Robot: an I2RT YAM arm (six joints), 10 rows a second.
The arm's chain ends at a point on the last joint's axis. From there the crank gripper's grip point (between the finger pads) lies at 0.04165 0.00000 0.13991 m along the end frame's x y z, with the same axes.
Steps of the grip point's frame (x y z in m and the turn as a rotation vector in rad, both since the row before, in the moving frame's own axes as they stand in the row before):
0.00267, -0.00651, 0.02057, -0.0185, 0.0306, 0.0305
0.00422, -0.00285, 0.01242, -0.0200, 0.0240, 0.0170
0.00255, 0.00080, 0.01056, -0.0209, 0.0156, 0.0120
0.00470, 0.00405, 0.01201, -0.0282, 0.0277, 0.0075
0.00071, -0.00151, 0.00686, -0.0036, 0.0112, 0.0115
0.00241, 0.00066, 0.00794, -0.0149, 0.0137, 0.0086
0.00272, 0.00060, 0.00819, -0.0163, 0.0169, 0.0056
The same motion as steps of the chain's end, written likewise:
-0.00153, -0.01042, 0.02195, -0.0185, 0.0306, 0.0305
0.00090, -0.00637, 0.01349, -0.0200, 0.0240, 0.0170
0.00039, -0.00263, 0.01126, -0.0209, 0.0156, 0.0120
0.00086, -0.00020, 0.01328, -0.0282, 0.0277, 0.0075
-0.00085, -0.00250, 0.00734, -0.0036, 0.0112, 0.0115
0.00051, -0.00179, 0.00854, -0.0149, 0.0137, 0.0086
0.00037, -0.00191, 0.00893, -0.0163, 0.0169, 0.0056

